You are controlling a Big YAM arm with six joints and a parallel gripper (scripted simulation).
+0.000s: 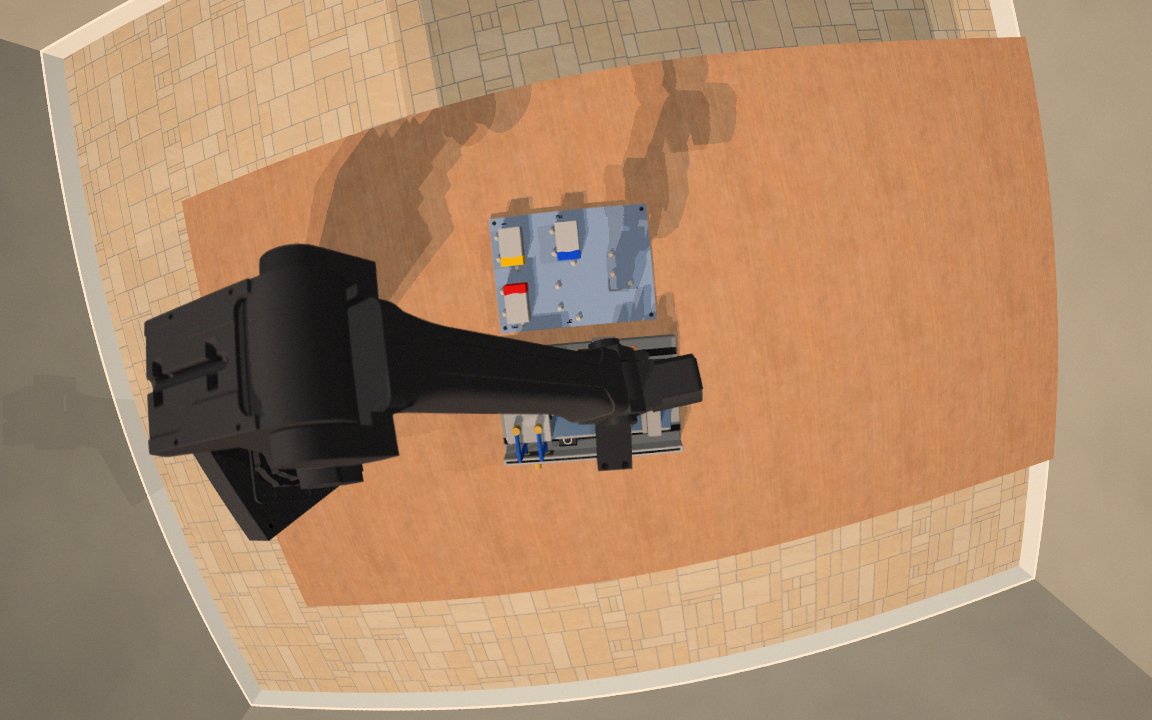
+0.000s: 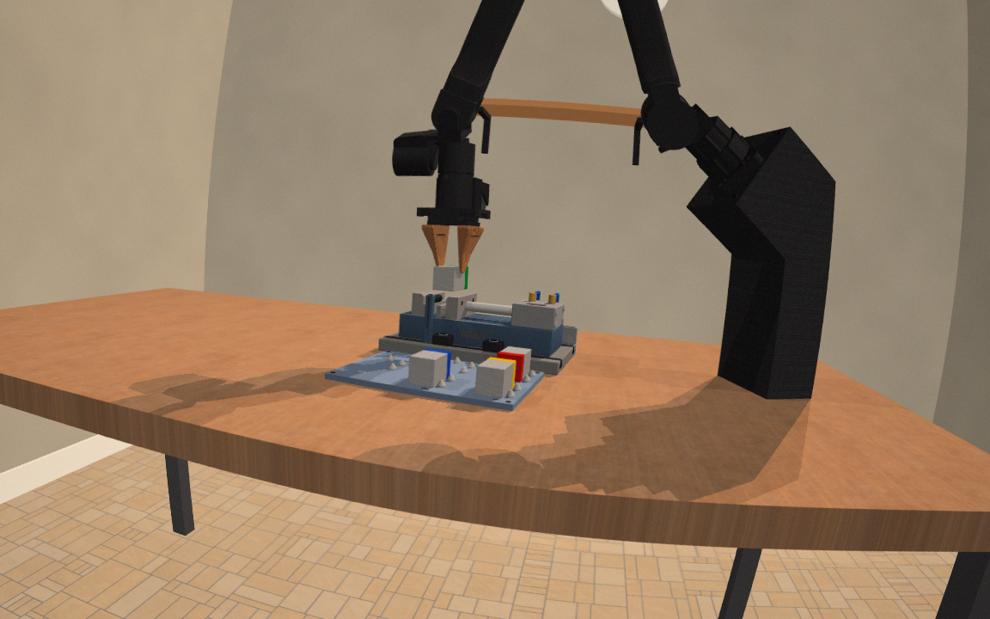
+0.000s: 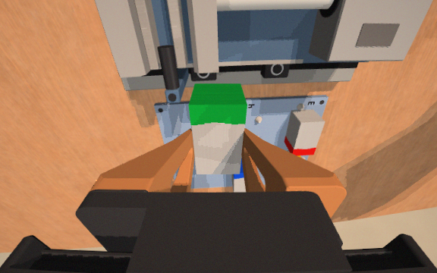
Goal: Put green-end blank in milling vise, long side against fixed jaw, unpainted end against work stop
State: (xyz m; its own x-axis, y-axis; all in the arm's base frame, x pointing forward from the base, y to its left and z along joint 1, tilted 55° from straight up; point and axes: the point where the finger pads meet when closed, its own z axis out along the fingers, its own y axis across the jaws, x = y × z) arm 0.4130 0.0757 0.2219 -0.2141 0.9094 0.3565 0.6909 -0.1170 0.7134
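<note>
The fixed jaw is 90 mm ahead of my hand, 60 mm to the right of it and 70 mm below it. Also, from my hand: moving jaw (30 mm ahead, 80 mm to the right, 70 mm below); then pale rod (20 mm behind, 90 mm to the right, 70 mm below); then green-ended blank (20 mm below).
</note>
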